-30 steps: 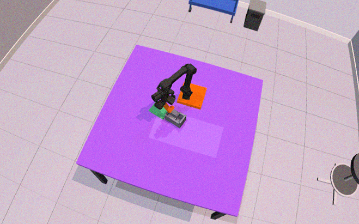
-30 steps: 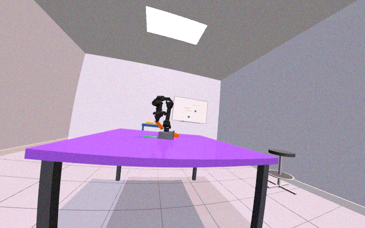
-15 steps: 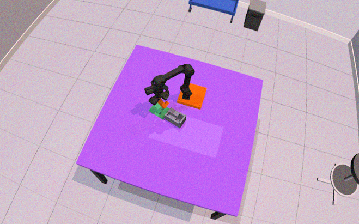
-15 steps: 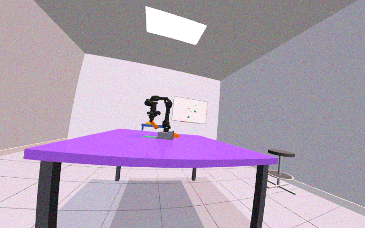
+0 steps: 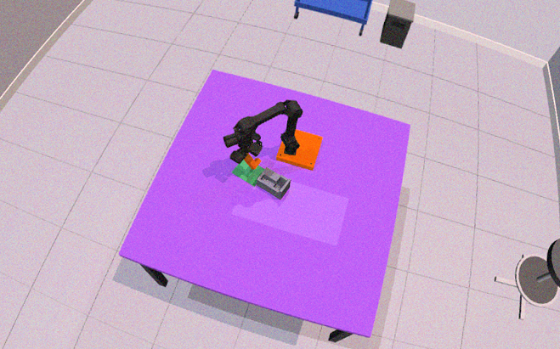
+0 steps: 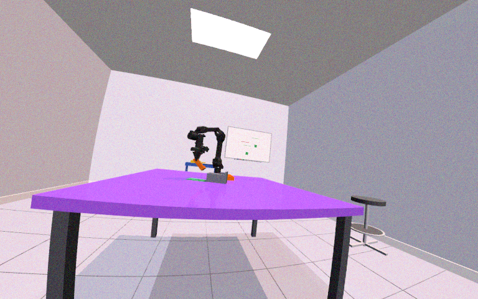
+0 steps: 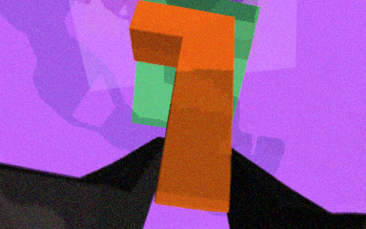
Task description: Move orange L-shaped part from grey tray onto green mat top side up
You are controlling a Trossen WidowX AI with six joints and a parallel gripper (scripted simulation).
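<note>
The green mat lies 10 mm ahead of my gripper tip, 20 mm to the left of it and 160 mm below it. From my gripper tip the other things lie so: orange L-shaped part 30 mm to the left, 30 mm below.
</note>
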